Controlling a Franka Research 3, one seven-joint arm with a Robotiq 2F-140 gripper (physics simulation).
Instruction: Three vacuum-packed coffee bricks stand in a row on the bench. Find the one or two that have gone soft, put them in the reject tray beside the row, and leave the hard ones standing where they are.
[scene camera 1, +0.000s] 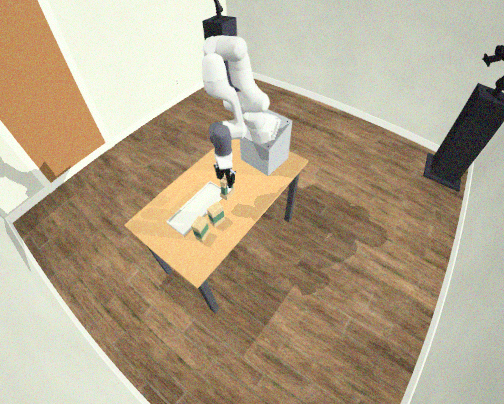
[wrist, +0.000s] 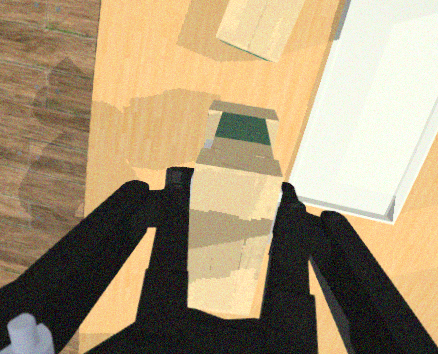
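Observation:
My gripper (scene camera 1: 225, 182) (wrist: 236, 164) is shut on a tan coffee brick (scene camera 1: 224, 189) (wrist: 227, 235) with a green label. It holds the brick upright, a little above the bench, near the robot-side end of the reject tray. The brick looks narrow between the fingers. A second coffee brick (scene camera 1: 215, 213) (wrist: 262, 30) stands beside the tray; part of it shows at the top of the wrist view. A third coffee brick (scene camera 1: 200, 228) stands at the far end of the row. The white reject tray (scene camera 1: 194, 207) (wrist: 370, 100) lies alongside the row, with no brick visible in it.
The wooden bench (scene camera 1: 200, 262) (wrist: 150, 70) carries the bricks and tray. The grey robot base block (scene camera 1: 265, 154) stands at the bench's back end. The tray has a low raised rim close to the held brick's right side in the wrist view.

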